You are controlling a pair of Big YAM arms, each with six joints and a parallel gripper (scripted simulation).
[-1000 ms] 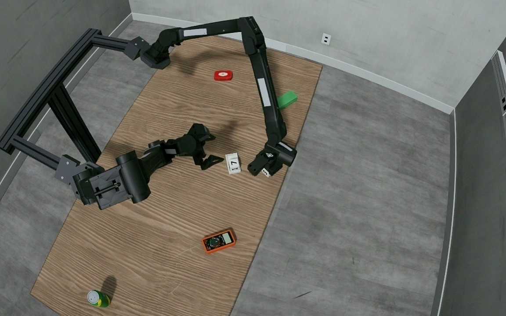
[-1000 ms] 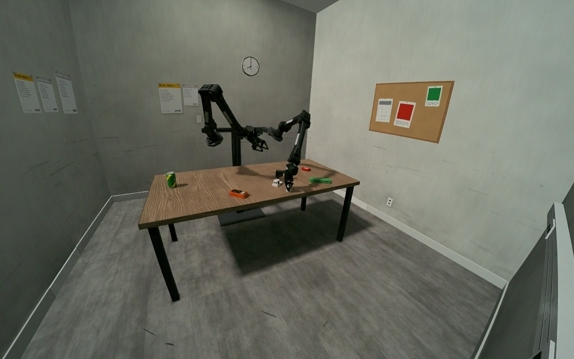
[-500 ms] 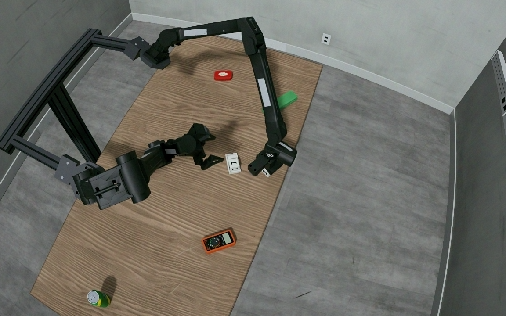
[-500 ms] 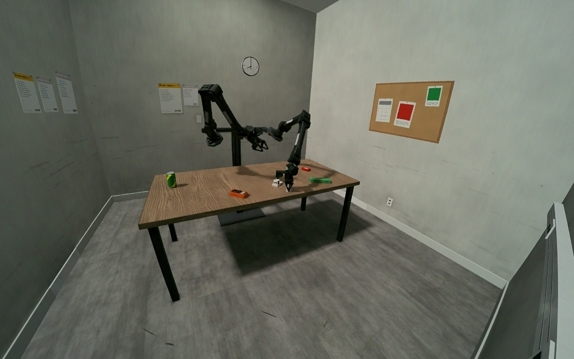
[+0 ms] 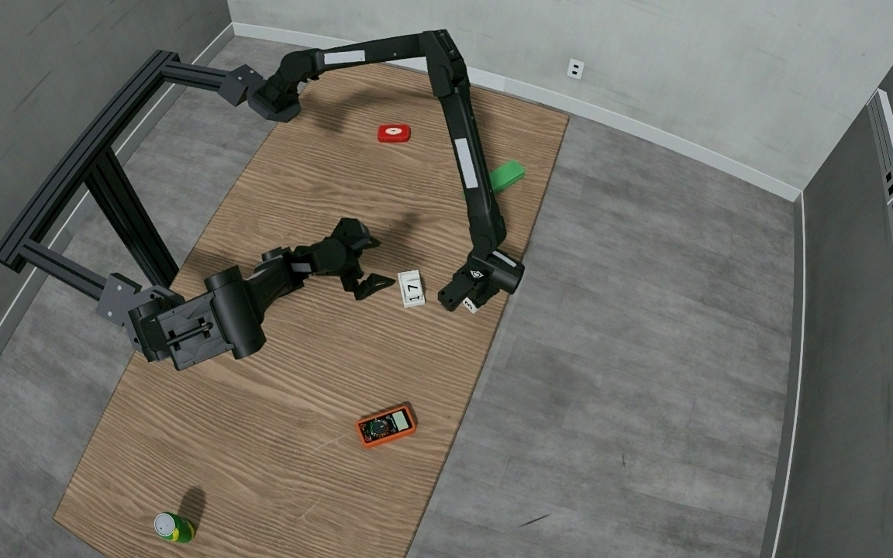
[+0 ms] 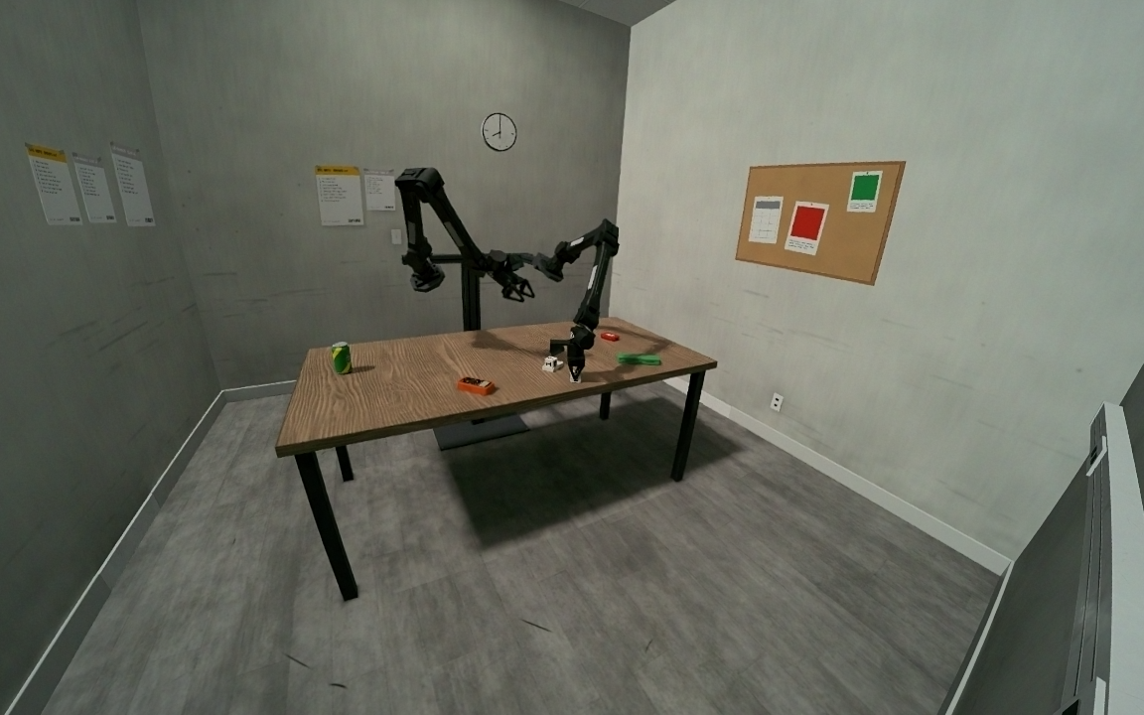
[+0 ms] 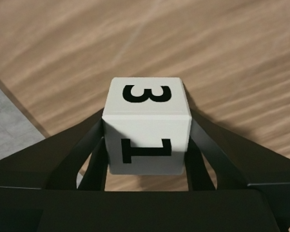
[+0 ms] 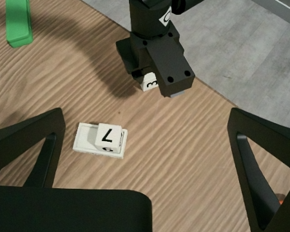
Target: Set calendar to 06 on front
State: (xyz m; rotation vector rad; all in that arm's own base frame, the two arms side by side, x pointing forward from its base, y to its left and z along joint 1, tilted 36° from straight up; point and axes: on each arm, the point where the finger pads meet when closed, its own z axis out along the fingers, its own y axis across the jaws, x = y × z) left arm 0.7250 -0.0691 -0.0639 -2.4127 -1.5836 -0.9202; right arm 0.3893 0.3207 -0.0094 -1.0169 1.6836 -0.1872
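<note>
Now: left hand 160 mm past the white tray and 20 mm above it. From my left hand the other things lie so: orange multimeter: 370 mm to the right, 120 mm behind, 10 mm below; red case: 490 mm to the left, 350 mm behind, 10 mm below.
</note>
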